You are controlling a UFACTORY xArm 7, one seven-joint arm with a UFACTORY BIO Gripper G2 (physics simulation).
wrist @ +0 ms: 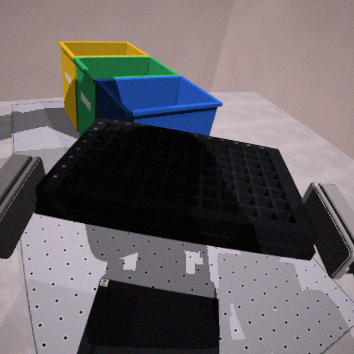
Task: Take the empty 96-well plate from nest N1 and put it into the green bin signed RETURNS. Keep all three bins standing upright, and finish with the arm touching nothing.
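Frame: origin at the arm's base, x ahead, y left, z up, level; millimetres.
Seen in the pictures: end effector, tool point: (179, 216).
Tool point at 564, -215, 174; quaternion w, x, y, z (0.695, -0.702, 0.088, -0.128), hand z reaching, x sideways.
Pixels of each thing's top centre, then the offset from my tool point to it, as dx, dy, dz. "*": a spot on its surface instead. Level surfaces: height alone.
- black 96-well plate, middle of its top: (187, 155) +17, +39, +2
- black nest, middle of its top: (153, 332) +29, +37, -254
- green bin, surface spot: (87, 112) * -18, +442, -176
- blue bin, middle of its top: (158, 90) +96, +353, -89
- yellow bin, surface spot: (70, 92) * -52, +563, -185
- light grey board, its level: dz -268
A black 96-well plate (175, 185) is held between the two fingers of my gripper (175, 217), one finger at each short end, and it hangs well above the board. Its wells face up and look empty, though many lie in deep shadow. A black nest (155, 320) with a small white label at its corner sits below the plate at the bottom of the view; its lower part is cut off. The green bin (87, 112) stands upright beyond the plate, between the other two bins, with a white sign on its side too small to read.
A blue bin (172, 120) stands upright nearest, in front of the green one, its lower part hidden by the plate. A yellow bin (70, 92) stands upright behind the green one. A light grey board (55, 295) with rows of holes lies under the nest.
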